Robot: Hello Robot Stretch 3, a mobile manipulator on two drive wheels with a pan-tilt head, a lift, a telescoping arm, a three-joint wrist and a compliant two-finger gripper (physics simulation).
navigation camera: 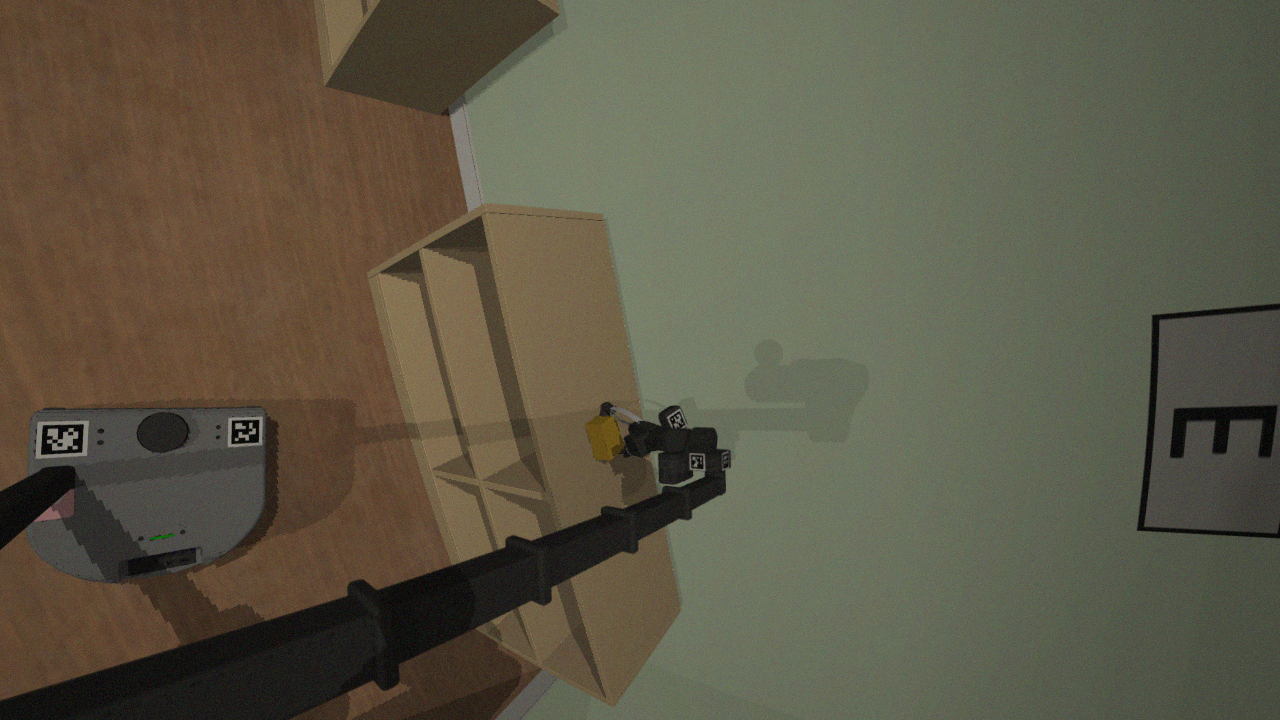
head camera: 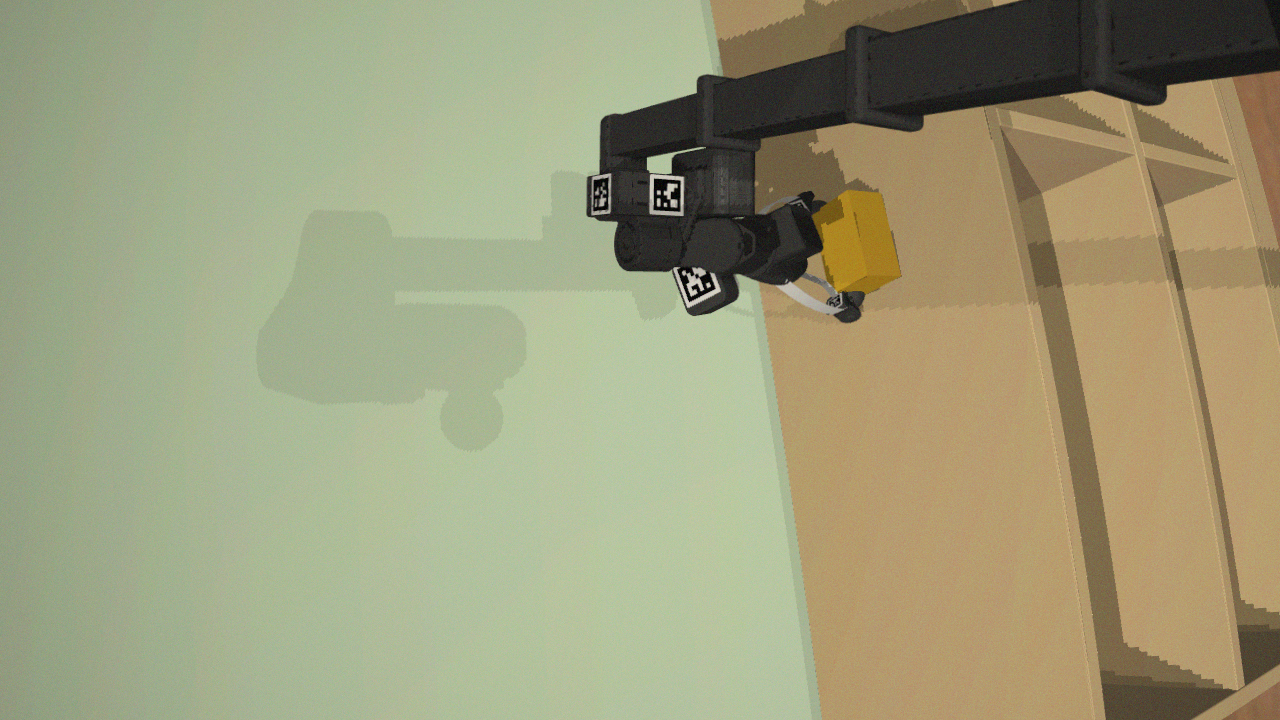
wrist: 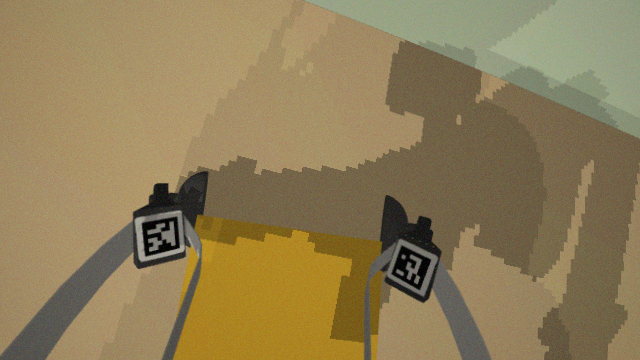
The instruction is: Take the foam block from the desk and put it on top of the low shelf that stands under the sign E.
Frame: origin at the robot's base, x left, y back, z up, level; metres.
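Seen in the pictures: gripper, between the fingertips: (navigation camera: 612, 429) (head camera: 835, 256); robot's base, origin of its link: (navigation camera: 164, 430).
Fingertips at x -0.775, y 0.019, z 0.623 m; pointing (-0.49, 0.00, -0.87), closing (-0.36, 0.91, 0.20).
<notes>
Pixels of each thing's top centre, then the offset from my fingertips to it. "pt": a spot on its surface instead. Level surfaces: height alone.
- yellow foam block, centre of its top: (head camera: 837, 243) (navigation camera: 613, 437) dx +0.042, dy +0.012, dz +0.036 m
- low wooden shelf, height of its surface: dz -0.012 m
- sign E, a spot on its surface: (navigation camera: 1199, 358) pt dx -0.168, dy -0.103, dz +1.091 m
The yellow foam block (head camera: 859, 241) (navigation camera: 604, 438) (wrist: 270, 290) is between the two fingertips of my gripper (head camera: 829, 255) (navigation camera: 618, 429) (wrist: 294, 209), which is shut on it. The gripper and block are over the top board of the low wooden shelf (head camera: 930, 465) (navigation camera: 563, 313) (wrist: 100, 100), near its middle. Shadow lies on the board beside the block; the block's underside is hidden, so I cannot tell whether it touches the board. The sign E (navigation camera: 1199, 358) hangs on the wall above this shelf, at the right of the navigation view. The desk does not show.
A green wall (head camera: 358, 555) (navigation camera: 850, 179) runs along the shelf's back edge. The telescoping arm (head camera: 966, 71) (navigation camera: 447, 582) reaches across the shelf. Another wooden shelf unit (navigation camera: 438, 62) stands farther along the wall. My grey base (navigation camera: 161, 492) is on the wood floor in front.
</notes>
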